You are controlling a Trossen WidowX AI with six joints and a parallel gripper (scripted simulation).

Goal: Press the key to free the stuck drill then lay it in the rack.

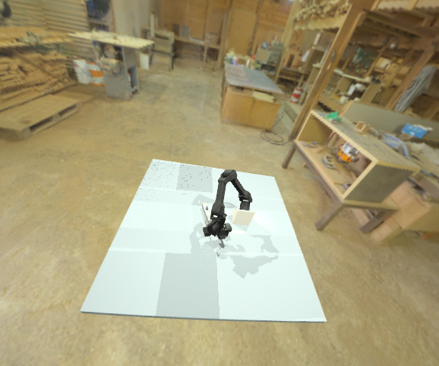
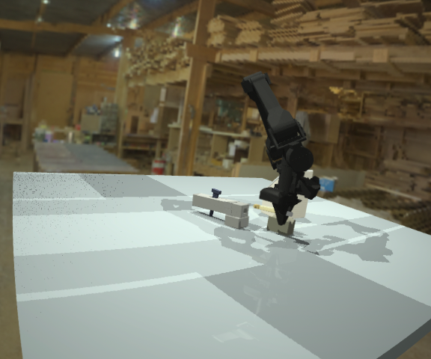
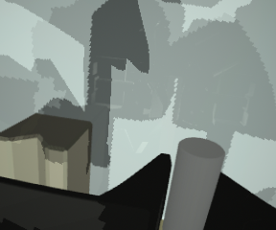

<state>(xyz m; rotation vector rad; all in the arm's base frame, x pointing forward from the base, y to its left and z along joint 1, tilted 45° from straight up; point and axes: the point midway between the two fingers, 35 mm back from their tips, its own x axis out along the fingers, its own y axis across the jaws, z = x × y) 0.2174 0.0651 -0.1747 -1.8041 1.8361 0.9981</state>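
My gripper tip is now 60 mm past the rack block, 50 mm to the left of it and 20 mm above it. Also, from my gripper tip: drill 40 mm to the right, 30 mm above, 10 mm ahead; dark t-shaped key 220 mm to the right, 50 mm ahead, 10 mm above; grey fixture 200 mm to the right, 40 mm ahead, 10 mm below.
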